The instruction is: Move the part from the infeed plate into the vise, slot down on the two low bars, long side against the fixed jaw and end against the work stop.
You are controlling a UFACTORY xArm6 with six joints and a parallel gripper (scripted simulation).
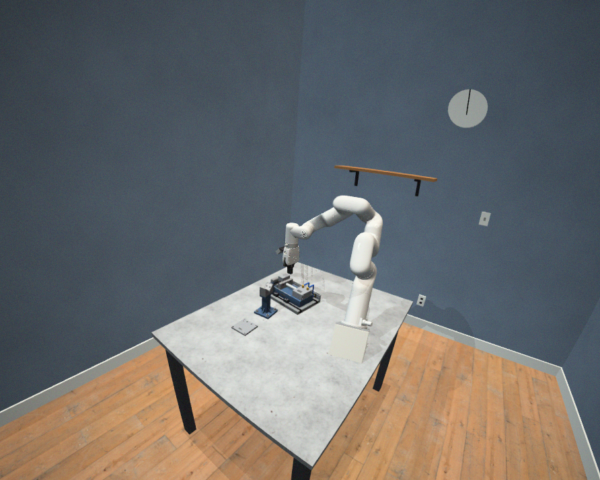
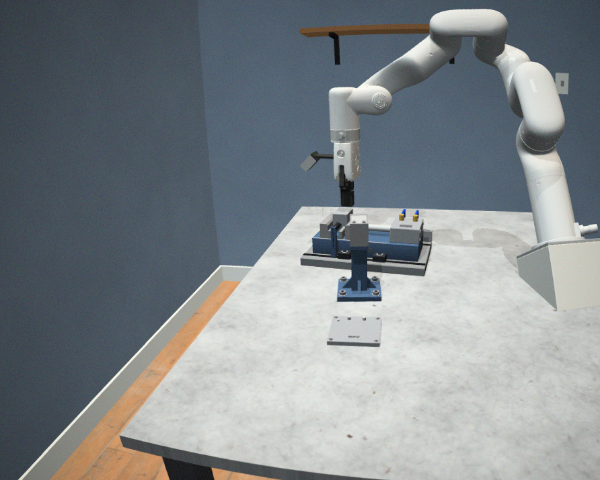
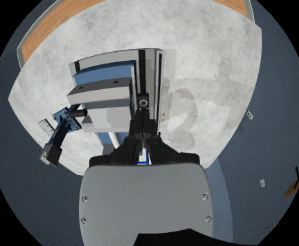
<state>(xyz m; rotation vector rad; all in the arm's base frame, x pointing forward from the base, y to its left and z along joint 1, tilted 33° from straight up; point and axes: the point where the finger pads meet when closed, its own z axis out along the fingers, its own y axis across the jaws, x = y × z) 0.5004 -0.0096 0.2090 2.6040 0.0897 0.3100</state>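
The part is 5 cm to the left of my hand and 4 cm below it. From my hand the other things lie so: fixed jaw 7 cm to the left, 5 cm below, 3 cm ahead; cylinder rod 9 cm behind, 7 cm to the left, 5 cm below; work stop 11 cm to the left, 4 cm below.
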